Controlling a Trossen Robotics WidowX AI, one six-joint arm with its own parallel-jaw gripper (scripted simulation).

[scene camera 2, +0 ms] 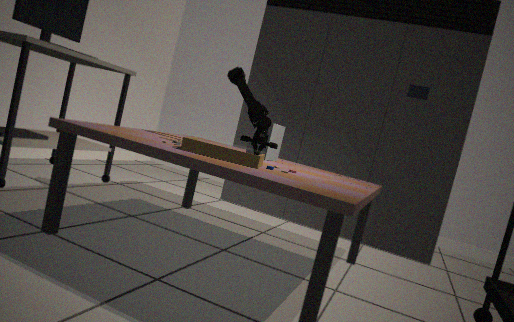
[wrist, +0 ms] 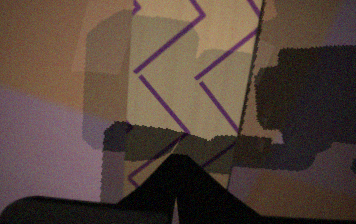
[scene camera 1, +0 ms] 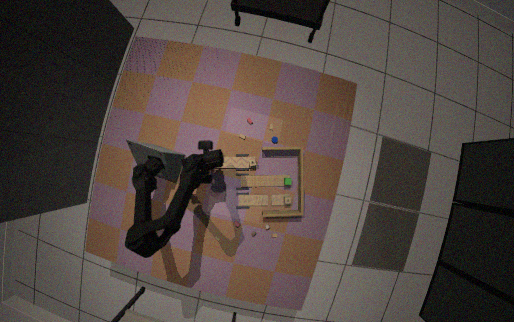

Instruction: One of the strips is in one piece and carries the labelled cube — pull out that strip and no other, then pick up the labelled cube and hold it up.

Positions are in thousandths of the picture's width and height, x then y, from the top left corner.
Scene:
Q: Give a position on an u-shaped wooden frame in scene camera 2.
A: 384,449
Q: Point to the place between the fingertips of my gripper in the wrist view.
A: At 499,725

